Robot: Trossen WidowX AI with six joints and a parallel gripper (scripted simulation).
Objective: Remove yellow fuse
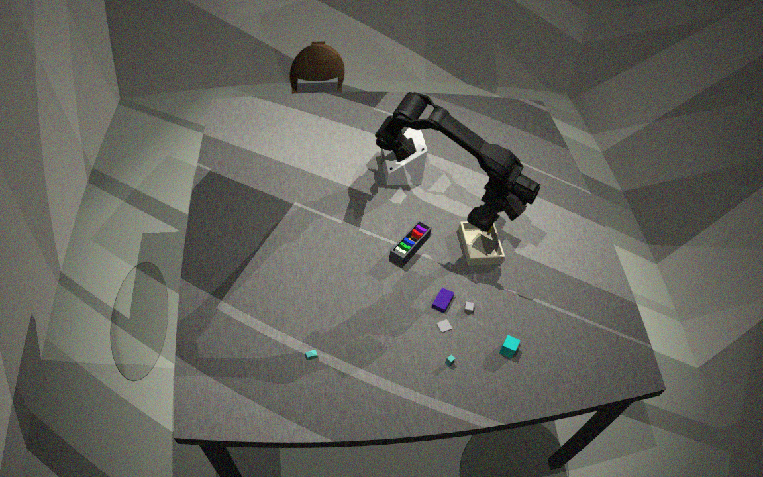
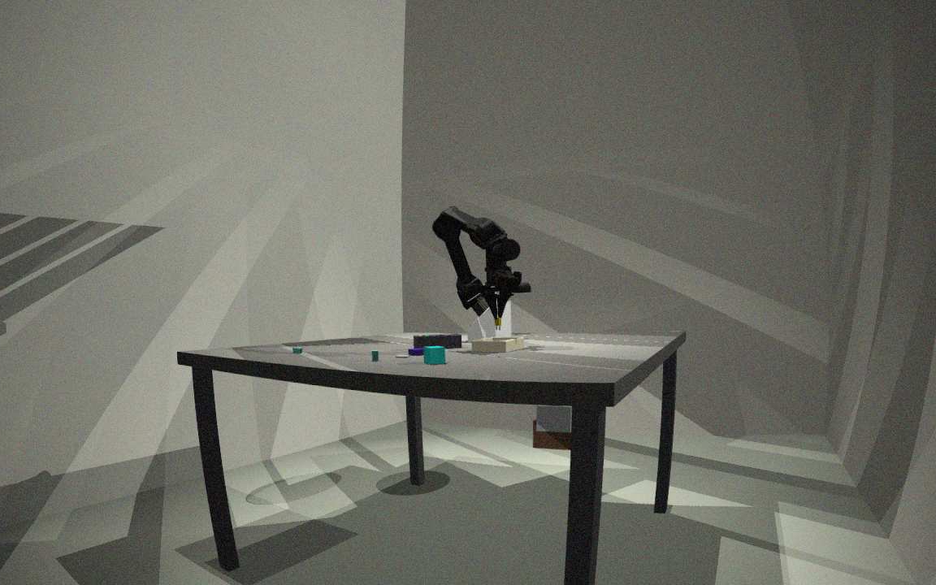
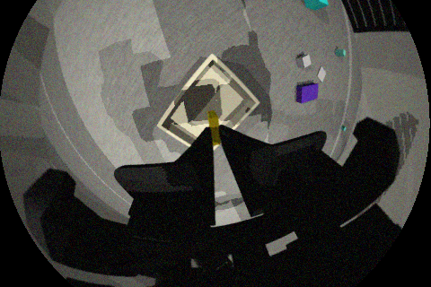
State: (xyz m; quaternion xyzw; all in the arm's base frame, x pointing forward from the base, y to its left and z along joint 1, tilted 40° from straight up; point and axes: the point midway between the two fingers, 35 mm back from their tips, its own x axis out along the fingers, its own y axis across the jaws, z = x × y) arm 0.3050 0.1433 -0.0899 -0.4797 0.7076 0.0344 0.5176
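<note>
Now: the yellow fuse 1 cm below my gripper tip. Also, from my gripper tip: beige tray (8 cm below).
</note>
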